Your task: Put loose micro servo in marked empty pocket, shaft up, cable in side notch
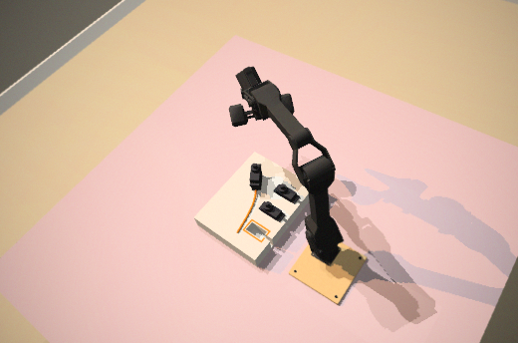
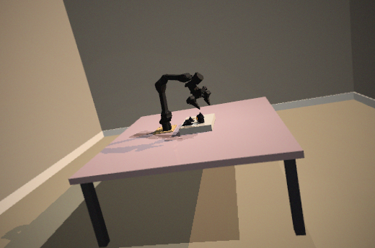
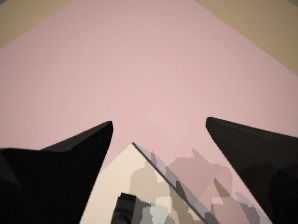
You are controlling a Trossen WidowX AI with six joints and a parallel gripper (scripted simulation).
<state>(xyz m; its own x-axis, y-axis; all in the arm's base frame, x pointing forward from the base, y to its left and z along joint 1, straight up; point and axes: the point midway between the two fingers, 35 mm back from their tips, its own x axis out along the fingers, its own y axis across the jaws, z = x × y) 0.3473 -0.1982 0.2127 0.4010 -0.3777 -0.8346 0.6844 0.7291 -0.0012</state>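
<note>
Right now my gripper tip is 200 mm to the right of the cream deck, 170 mm above it and 60 mm past it.
</note>
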